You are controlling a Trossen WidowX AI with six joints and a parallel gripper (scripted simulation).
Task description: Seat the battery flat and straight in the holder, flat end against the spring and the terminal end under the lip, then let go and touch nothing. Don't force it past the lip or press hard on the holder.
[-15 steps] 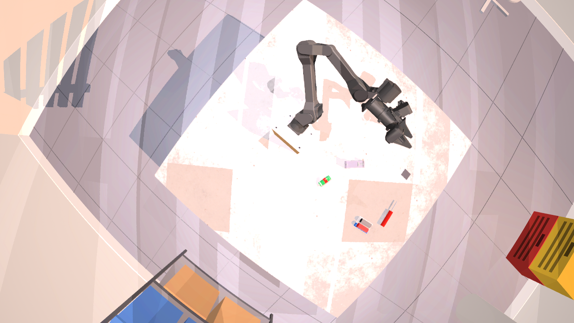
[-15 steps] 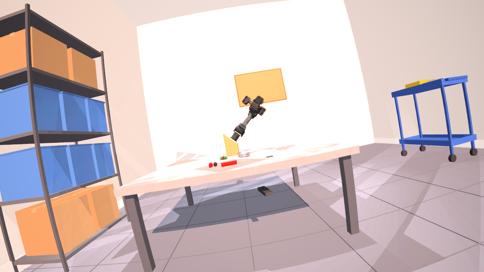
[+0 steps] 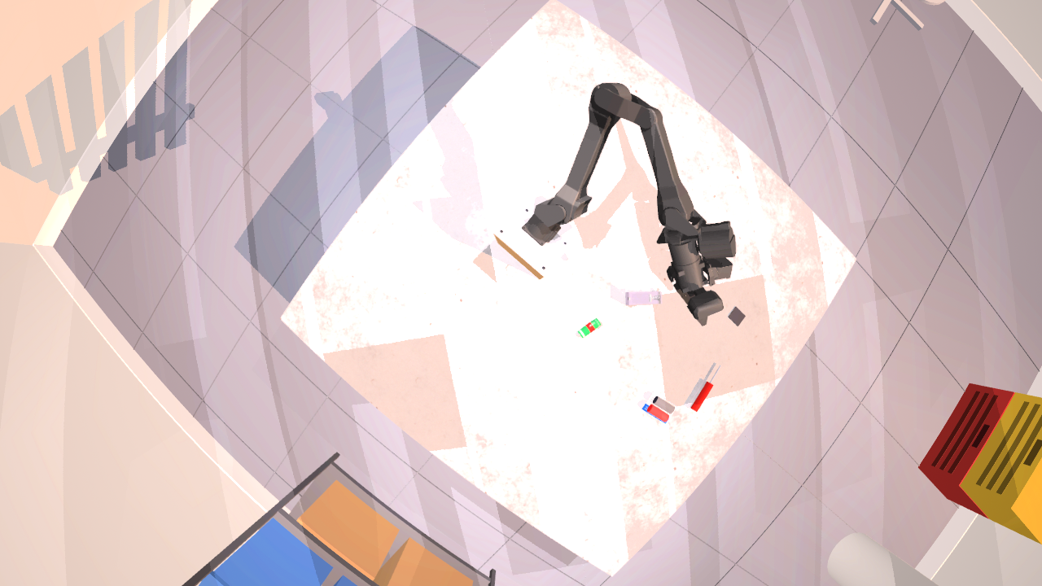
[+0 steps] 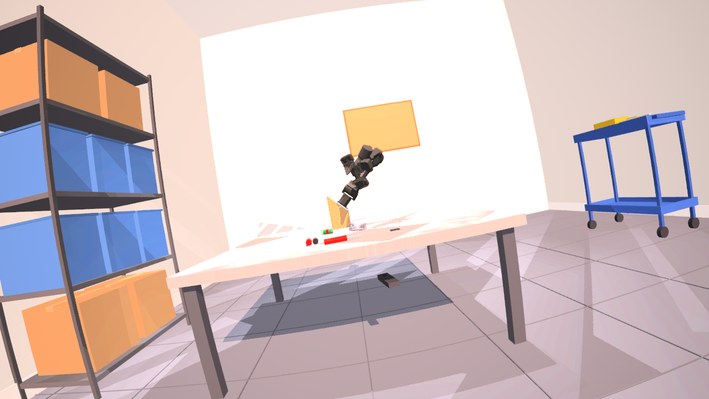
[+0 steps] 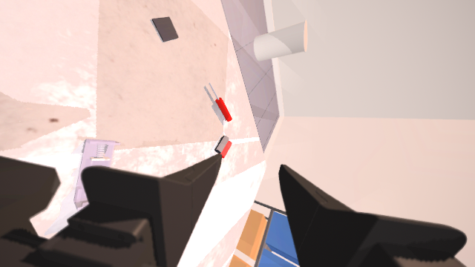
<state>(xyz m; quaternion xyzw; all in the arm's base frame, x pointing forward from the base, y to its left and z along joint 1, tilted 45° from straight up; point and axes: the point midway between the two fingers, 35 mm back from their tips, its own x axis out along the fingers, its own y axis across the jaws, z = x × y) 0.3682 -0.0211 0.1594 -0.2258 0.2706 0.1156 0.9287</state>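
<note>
Right now my gripper tip is 24 cm above the battery, 17 cm to the left of it and 13 cm past it. Also, from my gripper tip: dark remote: 44 cm below, 24 cm ahead, 8 cm to the left; dark square: 25 cm below, 19 cm ahead, 15 cm to the left; red screwdriver: 25 cm ahead, 24 cm below, 6 cm to the right.
</note>
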